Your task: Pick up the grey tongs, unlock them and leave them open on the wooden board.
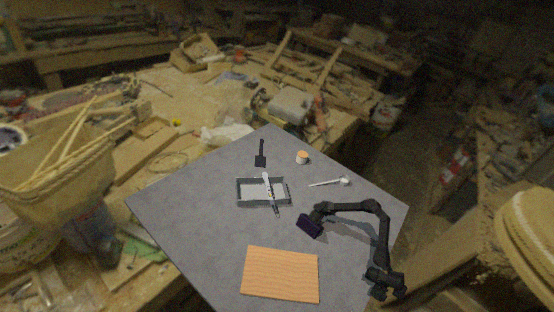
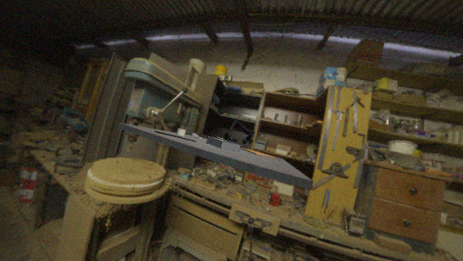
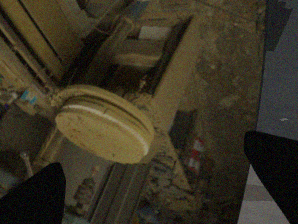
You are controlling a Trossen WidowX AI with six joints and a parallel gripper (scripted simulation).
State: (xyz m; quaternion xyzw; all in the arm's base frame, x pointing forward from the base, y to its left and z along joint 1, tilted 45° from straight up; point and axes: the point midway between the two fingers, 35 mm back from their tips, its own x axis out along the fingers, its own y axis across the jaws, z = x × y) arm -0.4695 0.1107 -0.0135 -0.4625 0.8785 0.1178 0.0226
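My gripper tip is now 77 cm short of the yellow lock piece, 3 cm to the left of it and 1 cm above it. Round my gripper tip: grey roasting tin: 85 cm ahead, 5 cm to the right, 5 cm below; black brush-like tool: 110 cm ahead, 33 cm to the right, 8 cm below; wooden board: 45 cm ahead, 26 cm to the left, 7 cm below.
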